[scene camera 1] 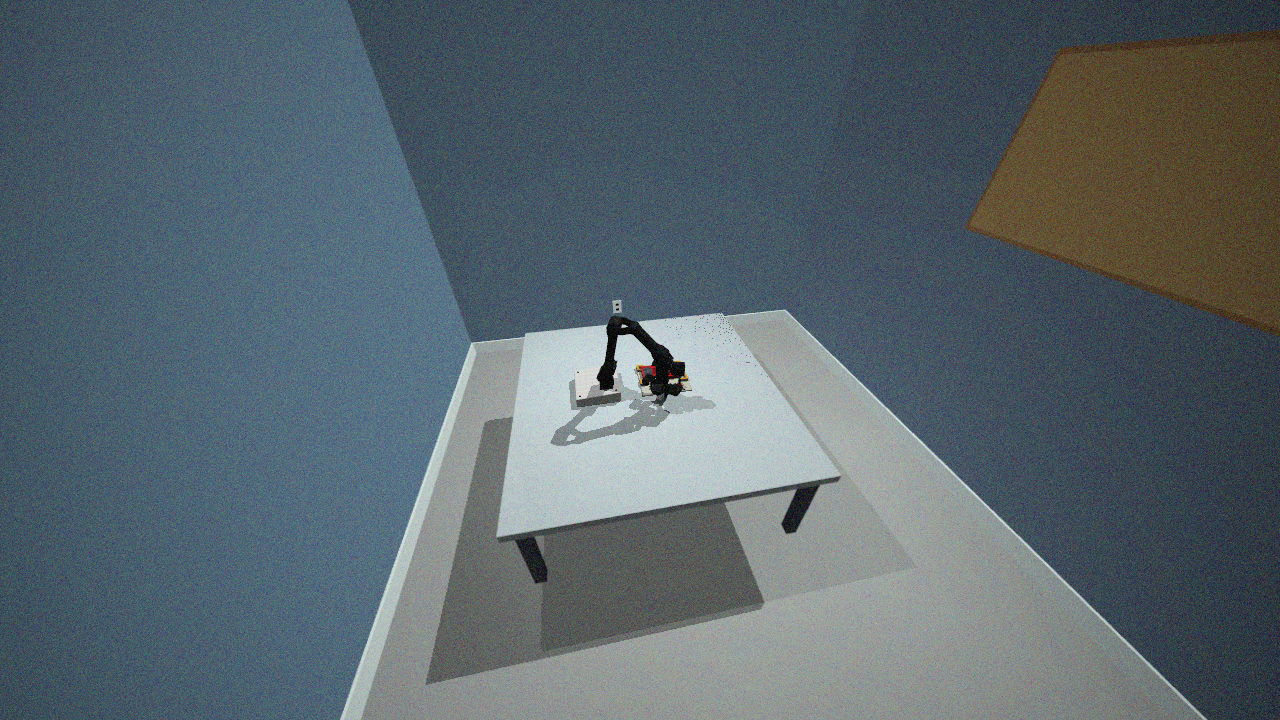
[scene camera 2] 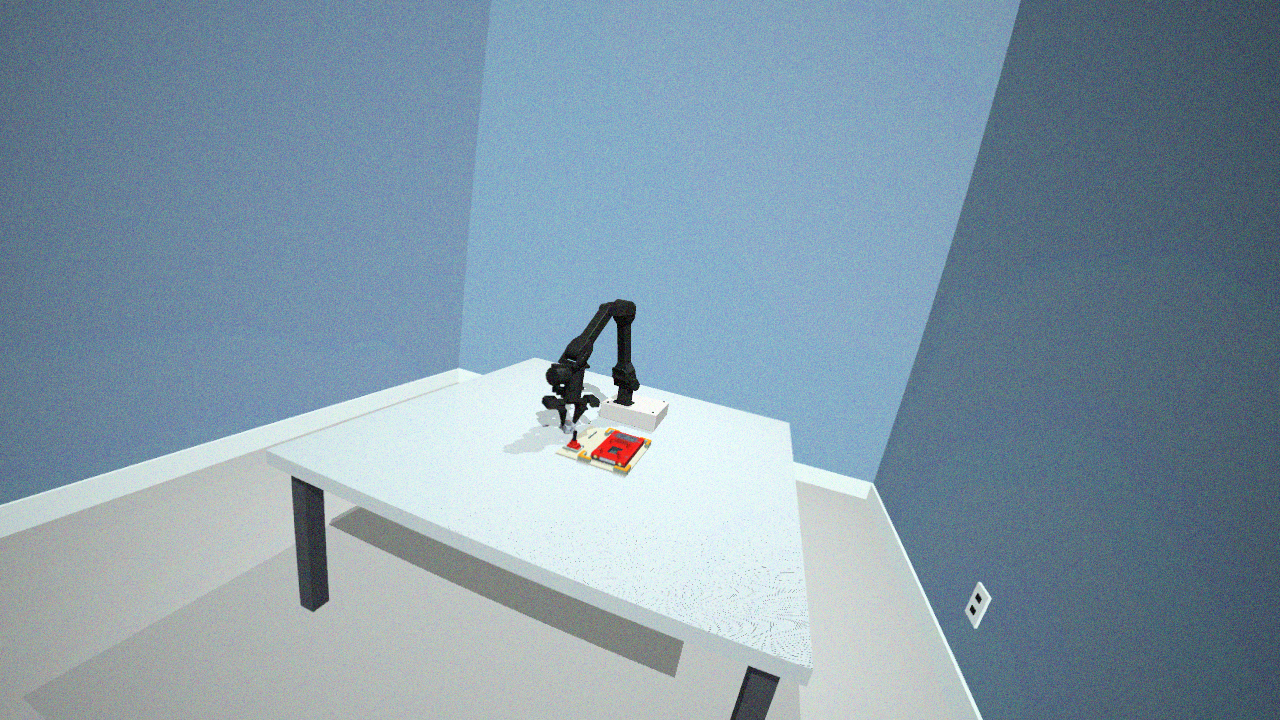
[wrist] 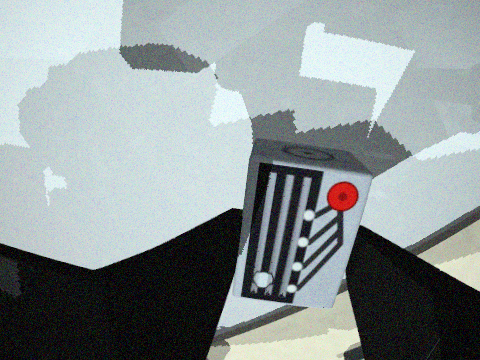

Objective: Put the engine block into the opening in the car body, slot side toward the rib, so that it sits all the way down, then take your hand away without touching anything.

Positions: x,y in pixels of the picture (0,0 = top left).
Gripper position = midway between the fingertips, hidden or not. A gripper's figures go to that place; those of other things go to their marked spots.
Labels:
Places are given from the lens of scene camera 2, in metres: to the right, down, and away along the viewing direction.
my gripper (scene camera 2: 568,425): -0.24, 0.22, 1.43
car body (scene camera 2: 619,448): -0.06, 0.28, 1.33

